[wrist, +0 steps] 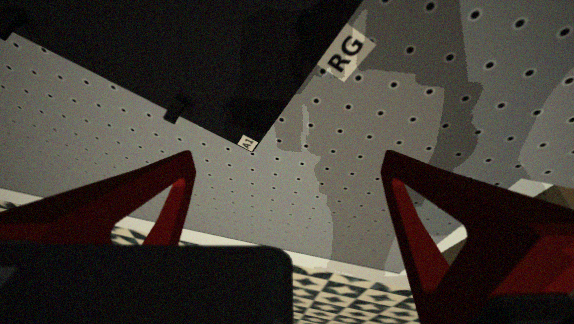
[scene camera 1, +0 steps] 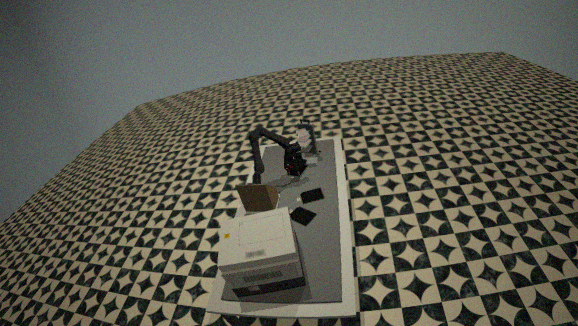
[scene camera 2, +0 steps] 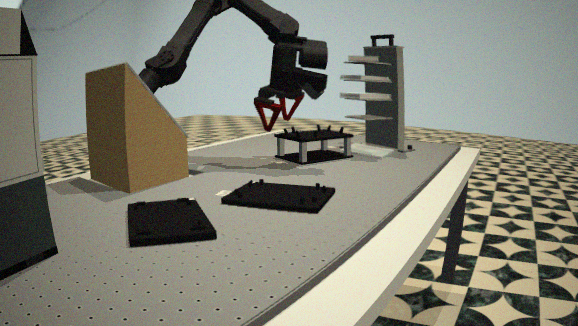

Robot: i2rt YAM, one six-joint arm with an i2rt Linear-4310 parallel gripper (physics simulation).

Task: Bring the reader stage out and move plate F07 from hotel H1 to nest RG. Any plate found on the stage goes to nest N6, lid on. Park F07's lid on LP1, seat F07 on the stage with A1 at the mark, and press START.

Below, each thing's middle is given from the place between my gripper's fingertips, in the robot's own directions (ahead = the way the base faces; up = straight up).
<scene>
Right now my hand is 8 cm above the RG label (wrist: 350,47), 2 cm to the left of it and 2 cm short of it.
</scene>
